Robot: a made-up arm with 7 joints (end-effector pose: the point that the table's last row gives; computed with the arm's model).
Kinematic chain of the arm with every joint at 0, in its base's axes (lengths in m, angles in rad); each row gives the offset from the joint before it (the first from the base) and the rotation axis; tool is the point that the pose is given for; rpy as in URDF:
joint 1: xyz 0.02 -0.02 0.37 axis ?
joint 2: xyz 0 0 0.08 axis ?
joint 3: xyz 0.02 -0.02 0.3 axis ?
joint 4: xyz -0.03 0 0.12 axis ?
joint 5: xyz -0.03 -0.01 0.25 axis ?
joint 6: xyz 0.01 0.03 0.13 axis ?
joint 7: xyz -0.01 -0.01 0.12 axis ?
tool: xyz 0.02 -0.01 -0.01 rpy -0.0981 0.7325 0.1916
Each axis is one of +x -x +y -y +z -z.
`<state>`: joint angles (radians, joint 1 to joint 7).
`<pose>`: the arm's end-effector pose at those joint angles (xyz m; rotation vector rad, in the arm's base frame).
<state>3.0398 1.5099 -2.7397 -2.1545 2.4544 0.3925 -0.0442</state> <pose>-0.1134 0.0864 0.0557 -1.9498 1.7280 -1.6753</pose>
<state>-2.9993 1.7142 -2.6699 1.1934 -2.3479 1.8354 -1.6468</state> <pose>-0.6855 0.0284 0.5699 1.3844 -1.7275 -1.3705</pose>
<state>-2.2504 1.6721 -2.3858 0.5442 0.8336 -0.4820 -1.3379</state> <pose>-0.5819 0.5934 0.5147 -0.4064 -0.4367 -0.9866</pose>
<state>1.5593 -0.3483 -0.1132 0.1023 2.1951 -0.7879 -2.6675</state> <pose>0.0408 0.1960 1.2799 0.1093 1.4383 -0.8169</pose>
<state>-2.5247 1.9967 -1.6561 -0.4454 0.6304 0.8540 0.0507</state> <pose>-0.4683 0.5543 0.0136 1.5583 -1.3764 -0.1642</pose>
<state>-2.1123 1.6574 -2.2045 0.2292 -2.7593 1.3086 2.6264</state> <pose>-0.3619 0.7679 0.3267 -0.7018 -1.3328 -2.0901</pose>
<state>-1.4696 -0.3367 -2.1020 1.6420 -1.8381 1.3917 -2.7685</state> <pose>-0.2987 -0.3956 0.8217 -0.5472 -2.1150 1.7563</pose>
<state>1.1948 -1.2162 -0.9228 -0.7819 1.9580 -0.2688 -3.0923</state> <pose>-0.5420 0.6148 0.5187 -2.2258 0.2654 0.1550</pose>
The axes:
joint 1: -z
joint 2: +y
joint 3: -z
joint 4: +y
joint 5: -z
joint 6: +y
joint 7: -z

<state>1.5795 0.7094 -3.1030 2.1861 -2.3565 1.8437 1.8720</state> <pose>-0.0602 0.0332 0.8921 -2.0221 -0.5808 2.1538</pose>
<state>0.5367 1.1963 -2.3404 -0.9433 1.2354 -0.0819 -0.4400</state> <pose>0.5231 -0.6900 0.3981 1.5725 0.5636 1.0057</pose>
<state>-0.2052 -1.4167 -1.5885 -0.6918 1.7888 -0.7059 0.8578</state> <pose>-0.6499 -0.5255 0.5399 1.3559 -0.8307 0.3067</pose>
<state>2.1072 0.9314 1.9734 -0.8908 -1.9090 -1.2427 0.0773</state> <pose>0.0234 -0.7074 0.7984 0.2252 1.1102 -1.2401</pose>
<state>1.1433 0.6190 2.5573 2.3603 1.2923 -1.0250 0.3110</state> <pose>-0.2446 -0.0461 0.6829 -1.5631 -1.0802 0.7360</pose>
